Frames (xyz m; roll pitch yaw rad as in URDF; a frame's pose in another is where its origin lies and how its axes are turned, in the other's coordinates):
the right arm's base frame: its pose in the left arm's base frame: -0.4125 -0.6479 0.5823 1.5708 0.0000 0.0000
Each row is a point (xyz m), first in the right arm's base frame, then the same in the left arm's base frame.
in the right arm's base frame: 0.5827 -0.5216 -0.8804
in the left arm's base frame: 0.1702 0.2325 0.0607
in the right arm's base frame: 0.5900 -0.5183 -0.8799
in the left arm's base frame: 0.1775 0.2320 0.0640
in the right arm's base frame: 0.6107 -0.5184 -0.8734
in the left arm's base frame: 0.1982 0.2255 0.0639
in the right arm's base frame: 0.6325 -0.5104 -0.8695
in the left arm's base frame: 0.2200 0.2216 0.0719
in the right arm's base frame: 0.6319 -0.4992 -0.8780
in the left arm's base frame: 0.2194 0.2301 0.0831
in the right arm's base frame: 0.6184 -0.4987 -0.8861
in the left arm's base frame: 0.2059 0.2382 0.0836
